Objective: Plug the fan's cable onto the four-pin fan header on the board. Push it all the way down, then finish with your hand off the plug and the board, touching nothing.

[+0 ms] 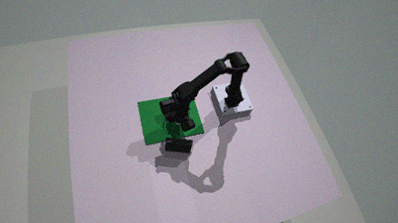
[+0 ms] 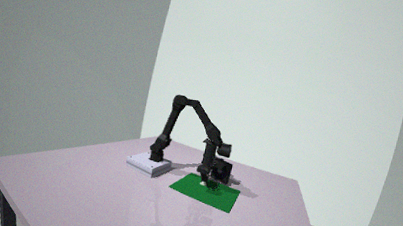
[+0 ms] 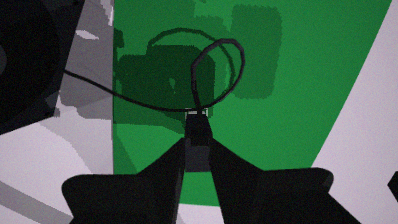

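My gripper tip is 10 mm short of the black fan plug and 10 mm below it. From my gripper tip the other things lie so: white four-pin fan header 10 mm ahead, 30 mm below; green board 40 mm ahead, 40 mm to the right, 40 mm below; black fan 50 mm ahead, 130 mm to the left, 30 mm above.
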